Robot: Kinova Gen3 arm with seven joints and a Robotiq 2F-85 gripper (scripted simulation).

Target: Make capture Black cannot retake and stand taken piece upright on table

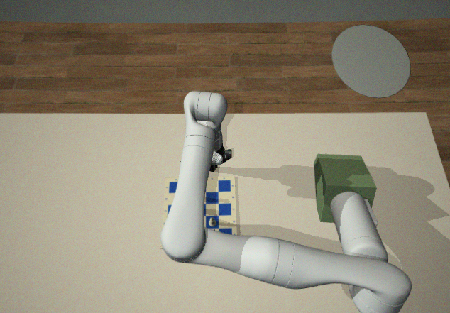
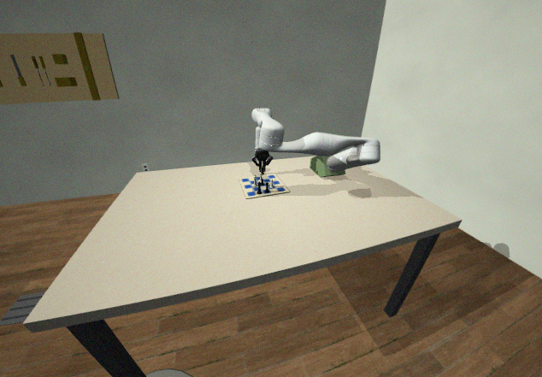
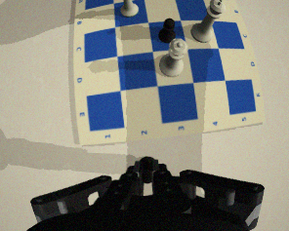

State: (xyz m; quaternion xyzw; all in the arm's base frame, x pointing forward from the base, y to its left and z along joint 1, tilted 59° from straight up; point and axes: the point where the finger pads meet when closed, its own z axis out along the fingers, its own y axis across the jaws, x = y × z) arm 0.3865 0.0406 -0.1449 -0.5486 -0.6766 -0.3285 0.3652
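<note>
Now: the blue-and-cream chessboard 2 cm ahead of my hand, 14 cm to the left of it and 3 cm below it. The rest, counted from my hand: white piece: 3 cm behind, 18 cm to the left.
</note>
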